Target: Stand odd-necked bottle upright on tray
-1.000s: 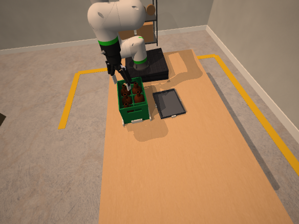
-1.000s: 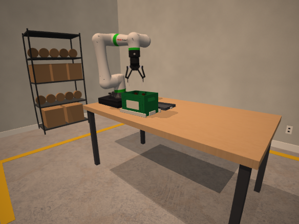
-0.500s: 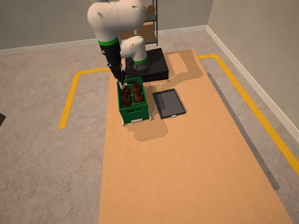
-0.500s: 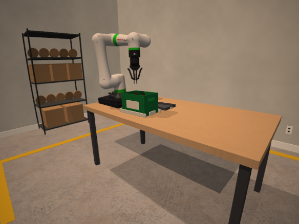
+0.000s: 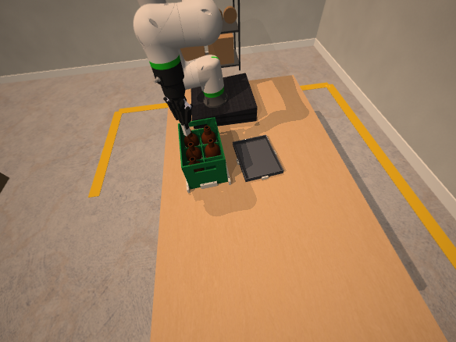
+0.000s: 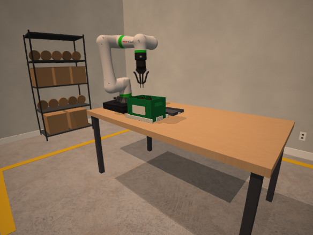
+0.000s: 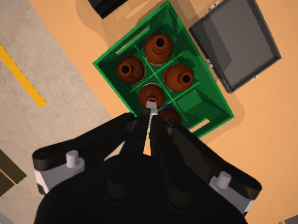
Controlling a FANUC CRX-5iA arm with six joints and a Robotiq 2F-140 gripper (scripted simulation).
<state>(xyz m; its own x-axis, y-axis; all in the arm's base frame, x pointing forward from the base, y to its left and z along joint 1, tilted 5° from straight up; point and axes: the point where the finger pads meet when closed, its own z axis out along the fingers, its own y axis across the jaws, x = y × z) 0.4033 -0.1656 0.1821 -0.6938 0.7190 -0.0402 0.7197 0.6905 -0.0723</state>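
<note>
Right now the green crate is 4 cm to the left of my hand and 17 cm below it. The rest, counted from my hand: dark grey tray: 4 cm ahead, 31 cm to the left, 24 cm below; then glass bottle: 9 cm behind, 9 cm to the left, 17 cm below.
</note>
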